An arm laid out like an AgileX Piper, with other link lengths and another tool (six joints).
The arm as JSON. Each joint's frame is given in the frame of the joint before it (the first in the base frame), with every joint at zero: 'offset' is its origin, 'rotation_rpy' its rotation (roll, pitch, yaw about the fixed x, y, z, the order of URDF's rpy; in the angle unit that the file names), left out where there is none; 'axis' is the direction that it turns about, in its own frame. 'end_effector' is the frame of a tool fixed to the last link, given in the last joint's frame.
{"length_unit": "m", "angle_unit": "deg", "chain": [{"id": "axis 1", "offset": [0.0, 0.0, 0.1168], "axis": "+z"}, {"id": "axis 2", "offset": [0.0, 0.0, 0.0], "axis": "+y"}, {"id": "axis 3", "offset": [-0.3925, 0.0, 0.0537], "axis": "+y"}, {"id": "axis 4", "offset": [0.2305, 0.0, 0.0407], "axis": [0.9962, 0.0, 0.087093]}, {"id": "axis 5", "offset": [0.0, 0.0, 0.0], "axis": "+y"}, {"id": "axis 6", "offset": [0.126, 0.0, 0.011], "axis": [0.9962, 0.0, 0.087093]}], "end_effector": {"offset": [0.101, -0.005, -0.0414], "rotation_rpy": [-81.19, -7.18, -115.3]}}
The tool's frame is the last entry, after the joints.
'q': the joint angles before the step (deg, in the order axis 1, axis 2, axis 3, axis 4, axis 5, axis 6). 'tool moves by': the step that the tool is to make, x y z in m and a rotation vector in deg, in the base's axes. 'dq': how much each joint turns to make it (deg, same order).
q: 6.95 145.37 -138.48 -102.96 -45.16 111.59
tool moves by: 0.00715 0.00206 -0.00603 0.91 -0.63 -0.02
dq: 0.00 2.11 -2.86 0.82 -0.01 0.01
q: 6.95 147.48 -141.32 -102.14 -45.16 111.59
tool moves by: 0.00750 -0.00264 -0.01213 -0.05 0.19 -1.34
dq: 0.00 1.29 -0.46 0.36 1.44 -0.50
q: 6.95 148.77 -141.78 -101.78 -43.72 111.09
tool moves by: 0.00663 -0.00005 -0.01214 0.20 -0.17 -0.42
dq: 0.00 1.95 -1.79 0.47 0.47 -0.38
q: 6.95 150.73 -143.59 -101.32 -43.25 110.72
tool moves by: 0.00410 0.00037 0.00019 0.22 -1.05 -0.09
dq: 0.00 1.02 -1.94 0.24 0.11 -0.19
